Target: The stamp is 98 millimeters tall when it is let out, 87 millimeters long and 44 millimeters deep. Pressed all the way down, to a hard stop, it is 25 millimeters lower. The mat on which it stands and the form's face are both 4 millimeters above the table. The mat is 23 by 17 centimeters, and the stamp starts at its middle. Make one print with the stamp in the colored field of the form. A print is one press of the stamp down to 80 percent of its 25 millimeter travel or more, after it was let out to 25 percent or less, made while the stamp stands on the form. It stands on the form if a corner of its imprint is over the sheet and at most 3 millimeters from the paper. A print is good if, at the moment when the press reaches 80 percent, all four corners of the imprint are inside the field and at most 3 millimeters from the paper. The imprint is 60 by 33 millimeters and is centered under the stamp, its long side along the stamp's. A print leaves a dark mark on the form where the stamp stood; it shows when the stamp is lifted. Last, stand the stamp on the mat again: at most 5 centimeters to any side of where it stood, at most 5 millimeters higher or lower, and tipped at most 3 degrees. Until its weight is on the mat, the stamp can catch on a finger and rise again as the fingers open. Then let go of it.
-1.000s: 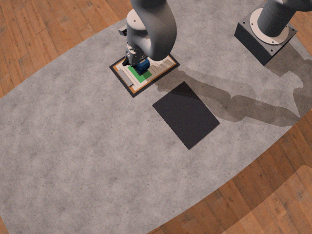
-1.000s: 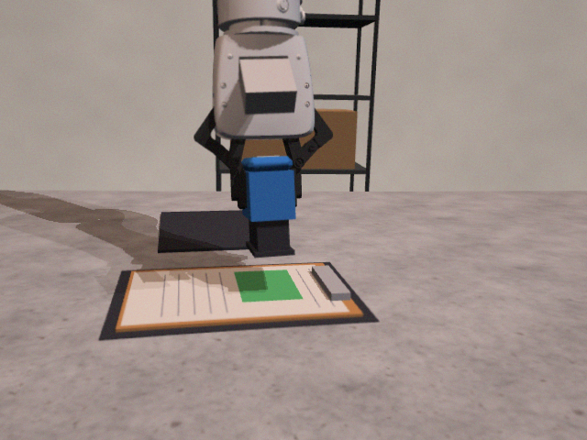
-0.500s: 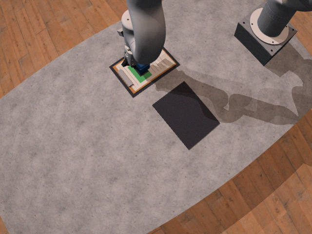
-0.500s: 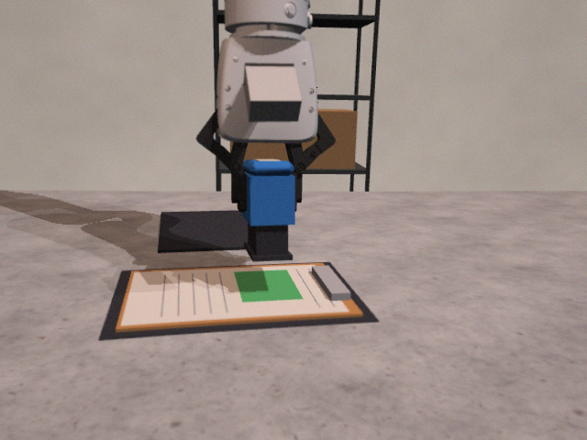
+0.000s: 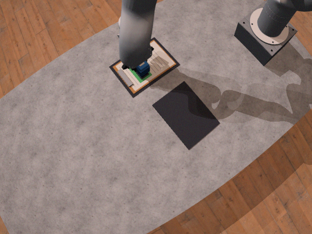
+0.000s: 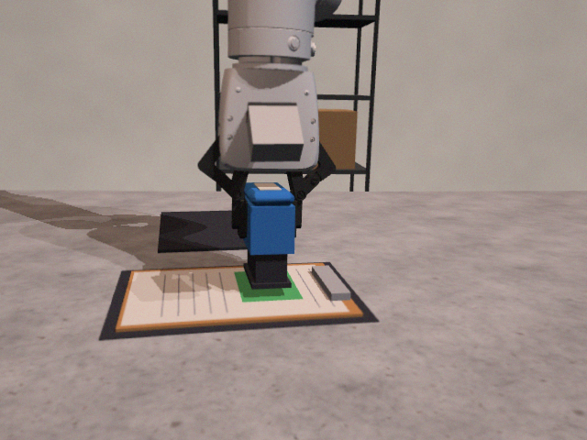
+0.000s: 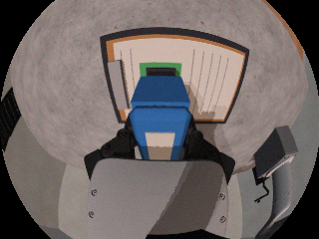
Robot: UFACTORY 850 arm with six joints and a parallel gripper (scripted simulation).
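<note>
My gripper is now 2 cm past the form, 1 cm to the left of it and 7 cm above it. Also, from my hand: stamp base 5 cm below; then stamp 2 cm below; then black mat 27 cm to the left, 8 cm below.
</note>
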